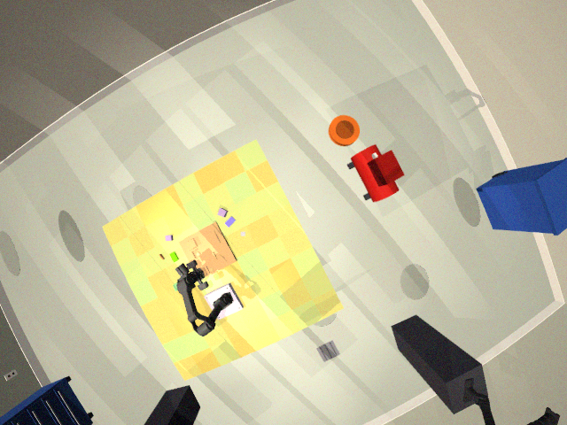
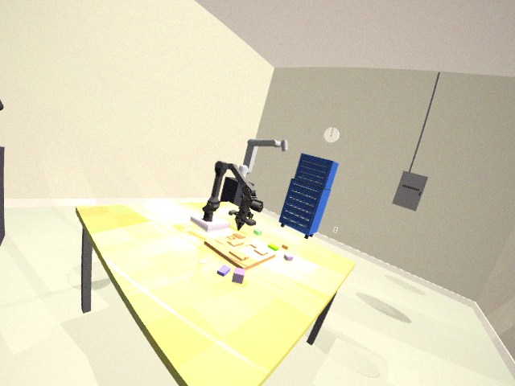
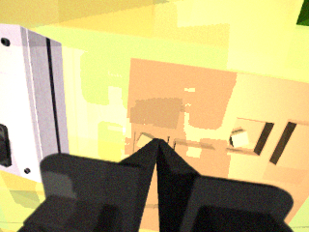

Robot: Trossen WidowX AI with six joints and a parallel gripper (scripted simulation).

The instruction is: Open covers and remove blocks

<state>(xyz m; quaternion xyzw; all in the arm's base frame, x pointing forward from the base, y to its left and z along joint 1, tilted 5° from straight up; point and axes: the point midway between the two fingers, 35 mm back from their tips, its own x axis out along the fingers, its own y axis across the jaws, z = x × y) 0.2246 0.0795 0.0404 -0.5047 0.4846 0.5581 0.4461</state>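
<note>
My gripper tip is 100 mm short of the tan puzzle board, 50 mm to the left of it and 50 mm above it. From my gripper tip the other things lie so: lilac block (290 mm ahead, 170 mm to the left, 60 mm below); brown block (180 mm ahead, 270 mm to the left, 60 mm below).
</note>
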